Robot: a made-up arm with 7 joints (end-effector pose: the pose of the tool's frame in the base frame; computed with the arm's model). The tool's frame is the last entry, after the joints. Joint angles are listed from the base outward.
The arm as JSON. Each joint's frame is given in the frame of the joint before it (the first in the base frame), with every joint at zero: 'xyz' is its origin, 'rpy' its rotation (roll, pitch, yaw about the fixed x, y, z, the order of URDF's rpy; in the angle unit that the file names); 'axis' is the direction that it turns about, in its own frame. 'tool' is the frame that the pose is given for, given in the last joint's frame.
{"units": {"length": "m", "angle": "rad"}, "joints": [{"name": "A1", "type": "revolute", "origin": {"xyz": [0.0, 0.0, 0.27], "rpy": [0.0, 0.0, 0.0]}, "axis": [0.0, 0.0, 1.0]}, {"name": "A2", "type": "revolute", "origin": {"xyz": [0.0, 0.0, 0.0], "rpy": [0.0, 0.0, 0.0]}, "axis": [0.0, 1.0, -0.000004]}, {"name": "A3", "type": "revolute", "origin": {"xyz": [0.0, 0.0, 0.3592], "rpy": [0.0, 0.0, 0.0]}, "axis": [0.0, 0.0, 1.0]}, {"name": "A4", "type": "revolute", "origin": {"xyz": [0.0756, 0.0, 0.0], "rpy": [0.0, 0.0, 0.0]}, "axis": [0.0, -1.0, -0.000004]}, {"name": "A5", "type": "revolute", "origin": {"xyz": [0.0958, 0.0, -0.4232], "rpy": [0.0, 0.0, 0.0]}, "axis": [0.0, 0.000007, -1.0]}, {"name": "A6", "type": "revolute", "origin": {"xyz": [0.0, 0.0, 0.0], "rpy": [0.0, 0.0, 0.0]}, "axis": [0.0, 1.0, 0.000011]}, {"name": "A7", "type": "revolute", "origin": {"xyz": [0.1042, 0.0, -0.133], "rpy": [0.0, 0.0, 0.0]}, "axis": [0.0, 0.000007, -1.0]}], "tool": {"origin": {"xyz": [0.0, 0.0, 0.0], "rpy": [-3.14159, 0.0, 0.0]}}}
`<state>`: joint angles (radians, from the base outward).
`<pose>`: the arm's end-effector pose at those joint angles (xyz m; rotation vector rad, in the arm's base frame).
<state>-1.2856 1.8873 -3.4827 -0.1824 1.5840 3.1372 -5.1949</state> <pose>-0.0290 -0.1113 0.3920 0.3958 1.9273 -1.4581</pose>
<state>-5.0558 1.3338 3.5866 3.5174 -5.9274 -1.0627 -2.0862</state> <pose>0.0549 0.6990 0.1763 -2.4183 -0.0926 0.7467</pose>
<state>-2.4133 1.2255 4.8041 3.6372 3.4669 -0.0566 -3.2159</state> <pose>-0.4806 -0.6695 0.5388 1.1935 -0.3387 -0.1681</pose>
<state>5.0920 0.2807 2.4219 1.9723 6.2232 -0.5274 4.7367</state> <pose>0.2175 0.1900 1.1109 0.3022 0.5716 2.7737</pose>
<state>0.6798 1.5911 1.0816 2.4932 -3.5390 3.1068 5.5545</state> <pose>0.4872 0.5291 0.2472 1.2278 -0.1995 -0.1927</pose>
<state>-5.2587 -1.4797 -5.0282 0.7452 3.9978 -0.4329 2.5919</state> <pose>-0.3591 0.2325 0.2892 -0.6694 -2.1376 -1.6634</pose>
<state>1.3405 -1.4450 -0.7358 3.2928 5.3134 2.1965 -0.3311</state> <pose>-0.0726 -0.7929 0.2834 -1.5937 0.8781 -1.1335</pose>
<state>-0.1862 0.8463 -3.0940 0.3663 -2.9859 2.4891 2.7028</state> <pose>-0.2238 0.0460 0.6727 -0.1735 0.5513 -0.6612</pose>
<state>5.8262 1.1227 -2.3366 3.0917 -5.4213 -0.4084 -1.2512</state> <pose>0.7619 -0.2141 0.6639 0.1364 1.0790 0.1625</pose>
